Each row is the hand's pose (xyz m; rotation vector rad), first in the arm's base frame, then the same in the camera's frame.
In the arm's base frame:
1: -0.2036 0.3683 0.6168 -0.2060 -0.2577 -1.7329
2: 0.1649 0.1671 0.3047 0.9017 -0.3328 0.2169
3: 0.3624 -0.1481 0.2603 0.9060 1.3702 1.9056
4: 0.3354 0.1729 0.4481 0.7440 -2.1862 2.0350
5: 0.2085 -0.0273 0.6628 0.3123 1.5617 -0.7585
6: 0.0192 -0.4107 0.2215 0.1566 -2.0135 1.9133
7: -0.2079 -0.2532 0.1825 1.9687 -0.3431 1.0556
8: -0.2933 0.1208 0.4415 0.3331 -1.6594 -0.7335
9: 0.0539 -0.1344 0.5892 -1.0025 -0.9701 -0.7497
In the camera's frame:
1: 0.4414 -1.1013 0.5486 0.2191 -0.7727 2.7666
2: 0.2698 -1.2169 0.0681 0.9112 -0.7928 -1.6193
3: -0.0495 -1.2961 -0.1111 1.7843 -0.1737 0.7129
4: 0.2252 -1.4328 0.1008 -0.6737 -1.8490 0.4202
5: 0.0001 -1.3896 0.3238 2.1750 1.4925 -1.6036
6: -0.2563 -0.9322 0.0033 -0.8080 -1.4030 0.2259
7: -0.0689 -0.7540 0.1082 1.3795 -1.8169 -0.4744
8: 0.2489 -0.8875 0.4172 -0.9214 -1.1023 -2.3483
9: -0.0703 -1.2003 0.3293 -1.2052 0.6091 -2.0106

